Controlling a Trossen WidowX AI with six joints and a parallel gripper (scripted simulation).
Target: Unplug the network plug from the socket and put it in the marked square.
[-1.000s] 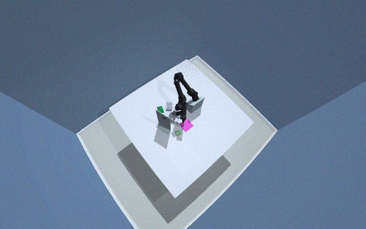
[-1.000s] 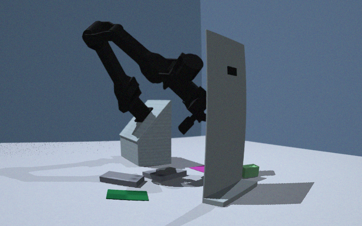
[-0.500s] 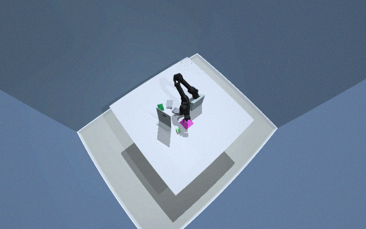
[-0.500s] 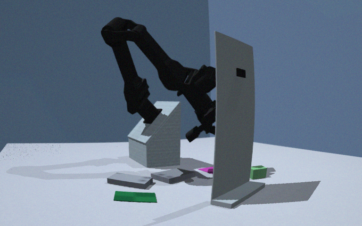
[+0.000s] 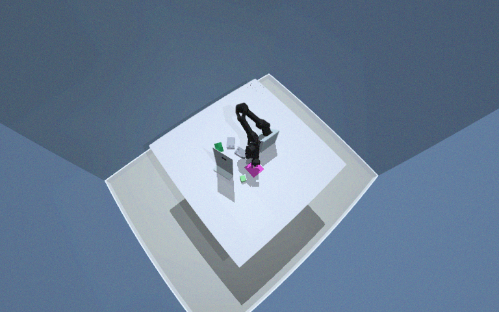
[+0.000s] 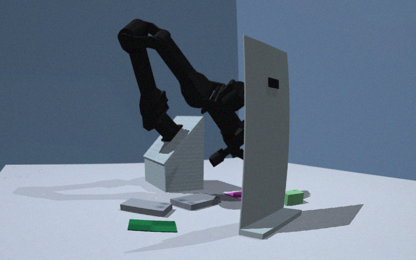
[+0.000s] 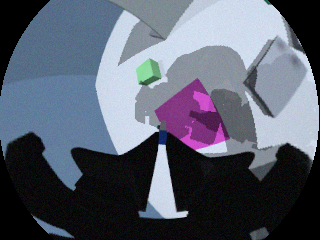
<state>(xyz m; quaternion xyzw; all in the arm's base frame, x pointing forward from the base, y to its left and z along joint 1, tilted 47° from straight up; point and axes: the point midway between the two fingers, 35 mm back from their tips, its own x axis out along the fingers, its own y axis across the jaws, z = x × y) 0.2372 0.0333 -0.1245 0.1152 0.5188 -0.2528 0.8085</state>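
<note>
Right now my gripper tip is 8 cm above the magenta marked square, 1 cm to the left of it and 1 cm past it. Round my gripper tip: light green cube 13 cm ahead, 6 cm below, 1 cm to the left; grey upright panel 20 cm ahead, 14 cm to the right, 9 cm above; blue network plug 1 cm ahead.
</note>
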